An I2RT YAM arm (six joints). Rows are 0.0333 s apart.
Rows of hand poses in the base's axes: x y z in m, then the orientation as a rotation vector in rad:
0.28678 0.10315 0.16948 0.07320 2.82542 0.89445
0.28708 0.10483 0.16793 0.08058 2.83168 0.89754
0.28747 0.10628 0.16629 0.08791 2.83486 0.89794
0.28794 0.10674 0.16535 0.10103 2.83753 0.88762
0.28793 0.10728 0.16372 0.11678 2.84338 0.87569
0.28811 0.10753 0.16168 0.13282 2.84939 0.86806
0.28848 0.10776 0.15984 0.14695 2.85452 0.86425
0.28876 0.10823 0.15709 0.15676 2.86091 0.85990
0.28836 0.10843 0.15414 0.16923 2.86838 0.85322
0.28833 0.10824 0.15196 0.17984 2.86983 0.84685
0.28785 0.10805 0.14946 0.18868 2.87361 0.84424
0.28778 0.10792 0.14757 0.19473 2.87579 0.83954
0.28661 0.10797 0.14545 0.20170 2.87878 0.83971
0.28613 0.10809 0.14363 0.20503 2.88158 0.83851
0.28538 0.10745 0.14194 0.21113 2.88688 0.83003
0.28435 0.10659 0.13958 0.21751 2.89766 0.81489
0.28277 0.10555 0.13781 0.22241 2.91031 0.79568
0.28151 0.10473 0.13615 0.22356 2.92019 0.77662
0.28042 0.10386 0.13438 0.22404 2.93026 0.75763
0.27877 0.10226 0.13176 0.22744 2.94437 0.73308
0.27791 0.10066 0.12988 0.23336 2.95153 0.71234
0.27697 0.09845 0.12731 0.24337 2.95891 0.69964
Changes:
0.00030 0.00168 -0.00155 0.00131 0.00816 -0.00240
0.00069 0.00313 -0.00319 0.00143 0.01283 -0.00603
0.00116 0.00359 -0.00413 -0.00489 0.01568 -0.01498
0.00115 0.00413 -0.00576 -0.01266 0.02174 -0.02484
0.00133 0.00438 -0.00780 -0.01765 0.02919 -0.03415
0.00170 0.00461 -0.00964 -0.02013 0.03637 -0.04194
0.00198 0.00508 -0.01239 -0.02343 0.04356 -0.04670
0.00158 0.00528 -0.01534 -0.02824 0.05189 -0.05308
0.00155 0.00509 -0.01752 -0.03192 0.05438 -0.06008
0.00107 0.00490 -0.02002 -0.03369 0.05946 -0.06471
0.00100 0.00477 -0.02191 -0.03670 0.06191 -0.06842
-0.00017 0.00482 -0.02403 -0.03667 0.06648 -0.07172
-0.00065 0.00494 -0.02585 -0.03770 0.06961 -0.07305
-0.00140 0.00430 -0.02754 -0.04363 0.07408 -0.07633
-0.00243 0.00344 -0.02990 -0.05467 0.08216 -0.07898
-0.00401 0.00240 -0.03167 -0.06866 0.09077 -0.08067
-0.00527 0.00158 -0.03333 -0.08229 0.09602 -0.08089
-0.00636 0.00071 -0.03510 -0.09590 0.10141 -0.08059
-0.00801 -0.00089 -0.03772 -0.11342 0.11031 -0.08145
-0.00887 -0.00249 -0.03960 -0.12730 0.11444 -0.08547
-0.00981 -0.00470 -0.04217 -0.13580 0.12150 -0.09075

